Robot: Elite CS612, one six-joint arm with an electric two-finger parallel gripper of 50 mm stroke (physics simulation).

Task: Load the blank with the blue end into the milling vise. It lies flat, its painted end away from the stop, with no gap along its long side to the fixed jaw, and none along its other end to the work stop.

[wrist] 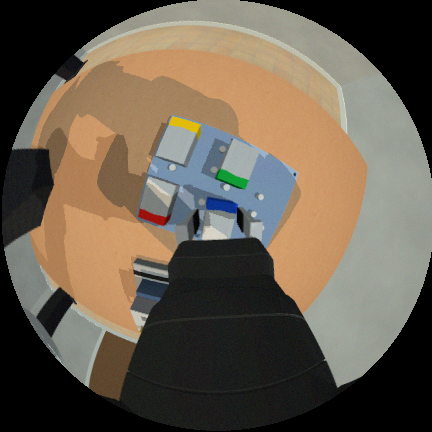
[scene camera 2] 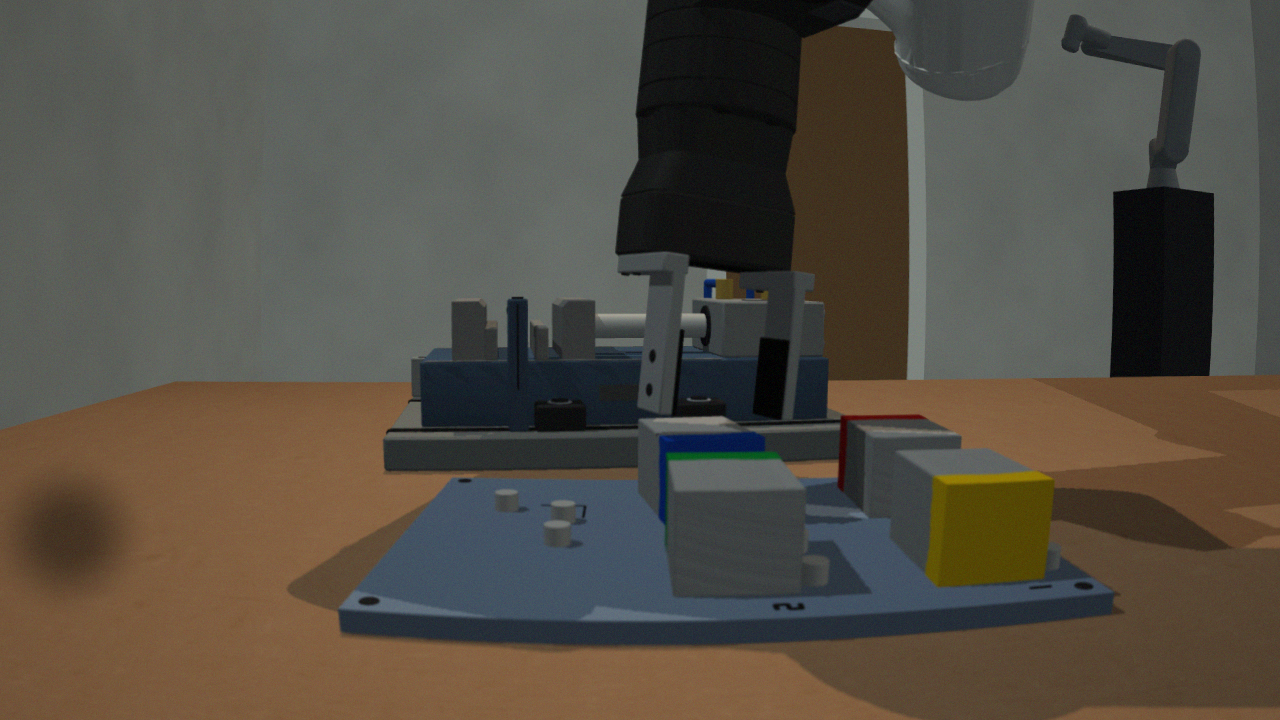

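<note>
The blank with the blue end (scene camera 2: 716, 444) (wrist: 221, 205) lies flat on the blue tray (scene camera 2: 447, 573) (wrist: 280, 182), partly hidden behind the green-ended blank in the scene view. My gripper (scene camera 2: 717, 413) (wrist: 217, 215) is open and empty above it; in the wrist view its fingers appear on either side of the blank's grey body. The milling vise (scene camera 2: 483, 389) (wrist: 151, 290) stands behind the tray in the scene view. Its fixed jaw (scene camera 2: 468, 329) is at the left, the moving jaw (scene camera 2: 573, 329) is on the rod side, and the slim blue upright of the work stop (scene camera 2: 517, 358) stands in front between them.
The tray also holds a green-ended blank (scene camera 2: 735, 528) (wrist: 239, 162), a yellow-ended blank (scene camera 2: 988, 528) (wrist: 177, 142) and a red-ended blank (scene camera 2: 913, 456) (wrist: 158, 200). Short light pegs (scene camera 2: 557, 534) (wrist: 260, 196) stick up from it. Another arm (scene camera 2: 1177, 102) stands on a dark pedestal in the background.
</note>
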